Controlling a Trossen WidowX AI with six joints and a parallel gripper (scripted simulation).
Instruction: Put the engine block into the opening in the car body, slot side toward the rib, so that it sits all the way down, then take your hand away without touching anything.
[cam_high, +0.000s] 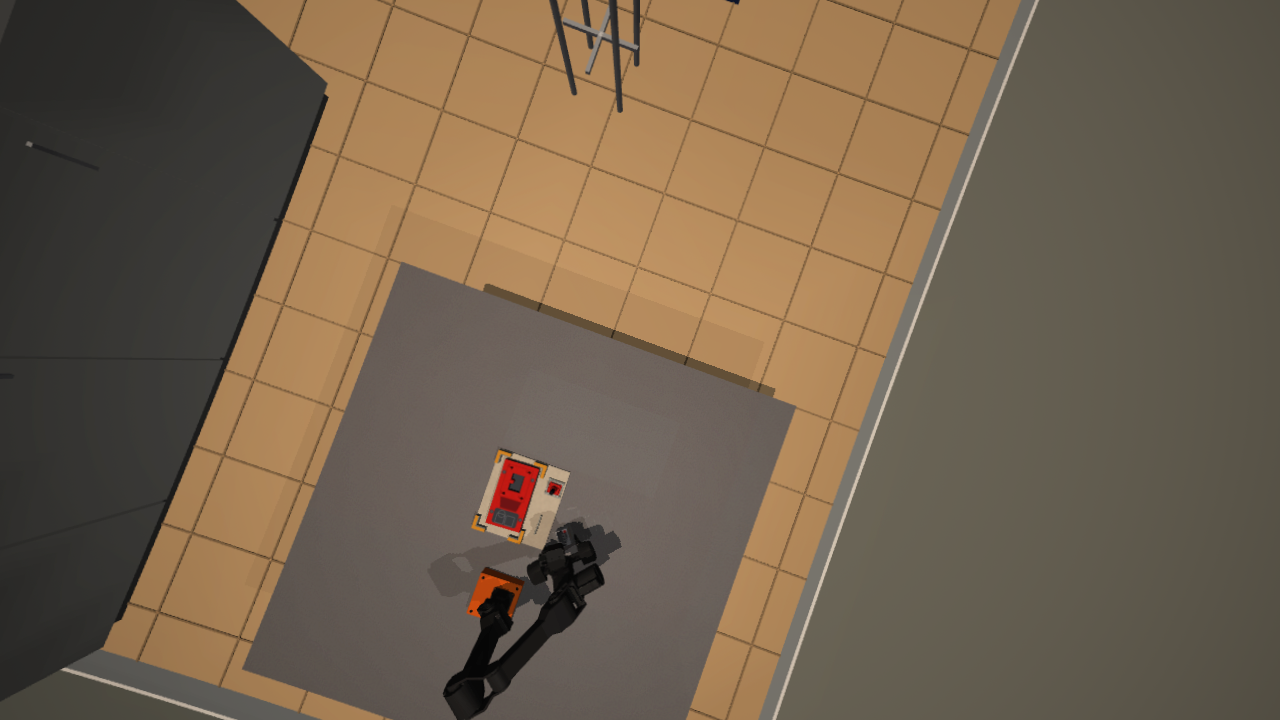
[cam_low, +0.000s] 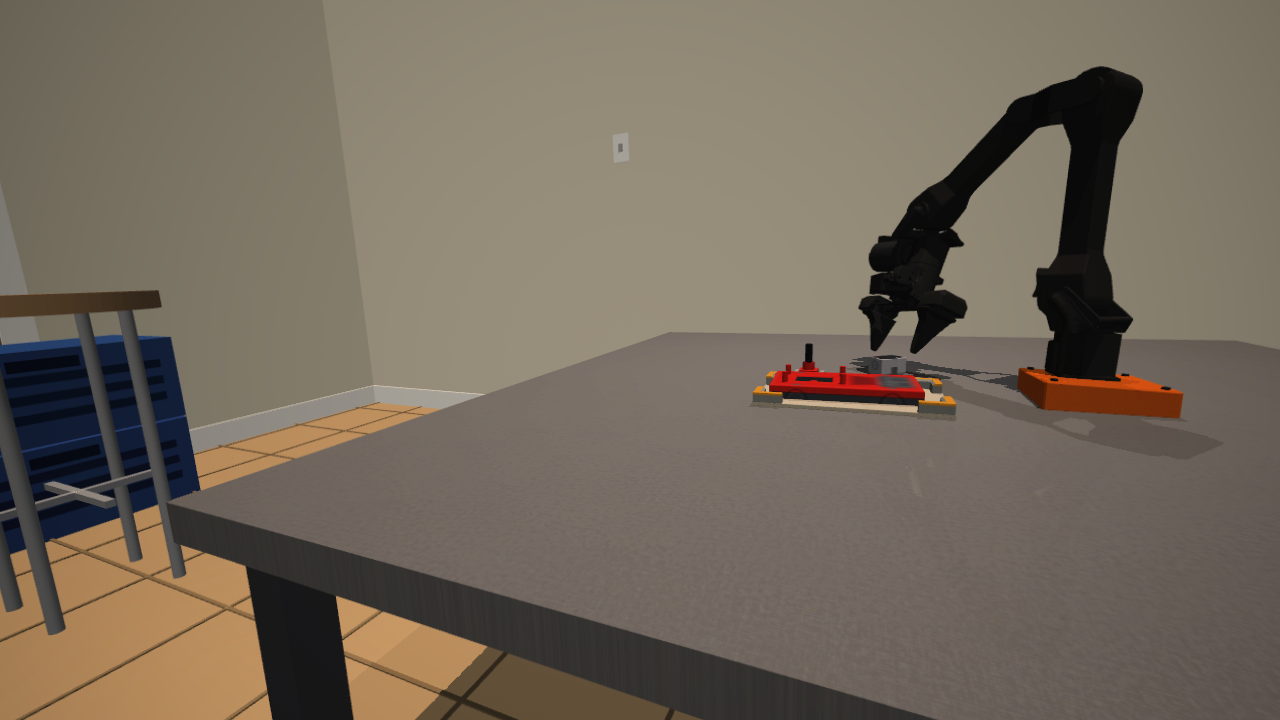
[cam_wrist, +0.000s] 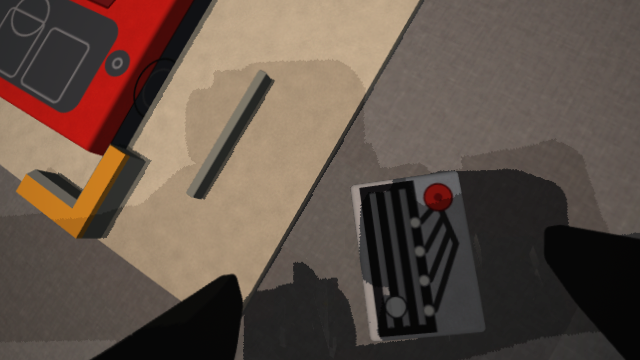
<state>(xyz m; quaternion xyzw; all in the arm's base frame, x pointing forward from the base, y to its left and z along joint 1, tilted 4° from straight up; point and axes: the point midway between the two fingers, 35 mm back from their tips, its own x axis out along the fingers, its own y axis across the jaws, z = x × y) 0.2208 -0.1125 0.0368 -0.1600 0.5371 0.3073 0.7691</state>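
My gripper tip is now 30 mm above the grey engine block. The rest, counted from my gripper tip: thin grey bar 70 mm ahead, 170 mm to the left, 30 mm below.
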